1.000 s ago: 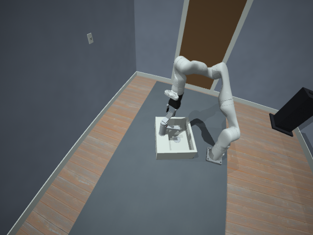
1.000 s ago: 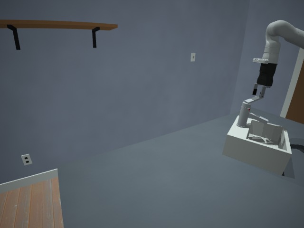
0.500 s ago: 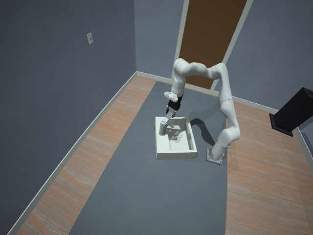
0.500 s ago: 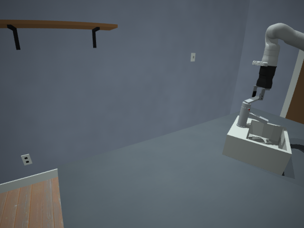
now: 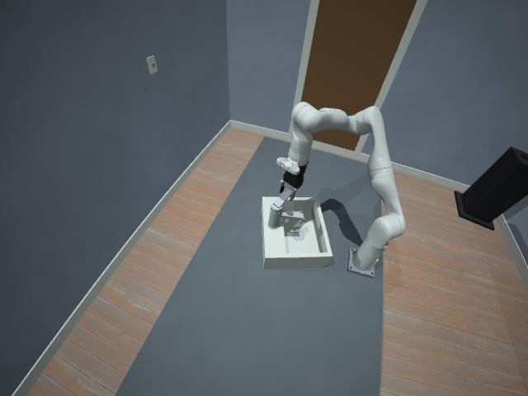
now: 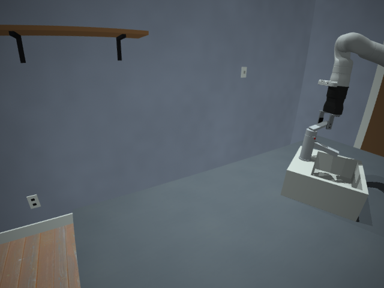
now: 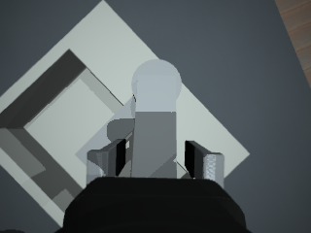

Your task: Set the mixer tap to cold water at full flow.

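Right now the flat lever is 1 cm ahead of my hand, 2 cm to the left of it and 1 cm below it. The rest, counted from my hand: white basin 9 cm behind, 26 cm below; then grey mixer tap 4 cm to the left, 6 cm below.
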